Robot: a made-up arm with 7 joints. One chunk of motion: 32 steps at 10 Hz.
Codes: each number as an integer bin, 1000 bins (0 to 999) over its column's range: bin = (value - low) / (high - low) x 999, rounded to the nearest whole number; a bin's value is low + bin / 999 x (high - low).
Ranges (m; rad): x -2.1..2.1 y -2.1..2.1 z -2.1..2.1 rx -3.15..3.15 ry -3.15..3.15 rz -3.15..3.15
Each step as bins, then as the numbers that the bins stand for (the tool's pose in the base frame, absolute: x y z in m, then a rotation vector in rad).
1 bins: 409 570 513 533 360 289
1 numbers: -0.3805 0.2964 0.0568 0.2113 -0.8797 -1.3275
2 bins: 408 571 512 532 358 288
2 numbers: -0.3847 0.3006 0.0526 0.2050 -0.8923 -1.3338
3 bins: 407 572 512 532 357 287
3 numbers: -0.3889 0.3048 0.0526 0.2050 -0.8986 -1.3401
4 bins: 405 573 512 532 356 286
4 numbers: -0.3973 0.3090 0.0526 0.2050 -0.9050 -1.3464
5 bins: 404 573 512 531 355 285
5 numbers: -0.4015 0.3090 0.0526 0.1986 -0.9113 -1.3527
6 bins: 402 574 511 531 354 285
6 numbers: -0.4099 0.3132 0.0483 0.1986 -0.9176 -1.3527
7 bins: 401 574 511 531 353 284
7 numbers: -0.4141 0.3132 0.0483 0.1986 -0.9239 -1.3590
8 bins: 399 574 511 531 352 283
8 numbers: -0.4225 0.3132 0.0483 0.1986 -0.9302 -1.3653
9 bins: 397 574 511 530 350 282
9 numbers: -0.4309 0.3132 0.0483 0.1923 -0.9428 -1.3716
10 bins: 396 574 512 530 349 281
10 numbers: -0.4351 0.3132 0.0526 0.1923 -0.9491 -1.3779
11 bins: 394 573 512 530 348 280
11 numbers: -0.4435 0.3090 0.0526 0.1923 -0.9554 -1.3842
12 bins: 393 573 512 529 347 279
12 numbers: -0.4477 0.3090 0.0526 0.1860 -0.9617 -1.3905
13 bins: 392 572 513 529 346 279
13 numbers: -0.4520 0.3048 0.0568 0.1860 -0.9680 -1.3905
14 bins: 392 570 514 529 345 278
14 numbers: -0.4520 0.2964 0.0610 0.1860 -0.9743 -1.3968
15 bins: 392 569 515 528 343 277
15 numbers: -0.4520 0.2922 0.0652 0.1797 -0.9869 -1.4032
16 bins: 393 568 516 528 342 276
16 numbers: -0.4477 0.2880 0.0694 0.1797 -0.9932 -1.4095
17 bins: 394 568 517 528 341 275
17 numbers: -0.4435 0.2880 0.0736 0.1797 -0.9995 -1.4158
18 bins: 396 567 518 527 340 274
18 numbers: -0.4351 0.2838 0.0778 0.1734 -1.0059 -1.4221
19 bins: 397 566 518 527 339 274
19 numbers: -0.4309 0.2796 0.0778 0.1734 -1.0122 -1.4221
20 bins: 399 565 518 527 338 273
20 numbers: -0.4225 0.2754 0.0778 0.1734 -1.0185 -1.4284
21 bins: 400 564 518 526 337 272
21 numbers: -0.4183 0.2712 0.0778 0.1671 -1.0248 -1.4347
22 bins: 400 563 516 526 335 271
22 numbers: -0.4183 0.2670 0.0694 0.1671 -1.0374 -1.4410
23 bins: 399 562 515 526 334 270
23 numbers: -0.4225 0.2628 0.0652 0.1671 -1.0437 -1.4473
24 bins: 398 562 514 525 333 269
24 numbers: -0.4267 0.2628 0.0610 0.1608 -1.0500 -1.4536
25 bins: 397 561 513 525 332 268
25 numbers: -0.4309 0.2586 0.0568 0.1608 -1.0563 -1.4599
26 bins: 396 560 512 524 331 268
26 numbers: -0.4351 0.2544 0.0526 0.1545 -1.0626 -1.4599
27 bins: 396 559 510 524 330 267
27 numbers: -0.4351 0.2502 0.0441 0.1545 -1.0689 -1.4662
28 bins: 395 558 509 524 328 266
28 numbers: -0.4393 0.2459 0.0399 0.1545 -1.0815 -1.4725
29 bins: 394 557 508 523 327 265
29 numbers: -0.4435 0.2417 0.0357 0.1482 -1.0878 -1.4788
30 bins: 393 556 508 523 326 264
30 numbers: -0.4477 0.2375 0.0357 0.1482 -1.0941 -1.4851
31 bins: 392 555 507 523 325 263
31 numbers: -0.4520 0.2333 0.0315 0.1482 -1.1005 -1.4914
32 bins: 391 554 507 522 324 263
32 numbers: -0.4562 0.2291 0.0315 0.1419 -1.1068 -1.4914
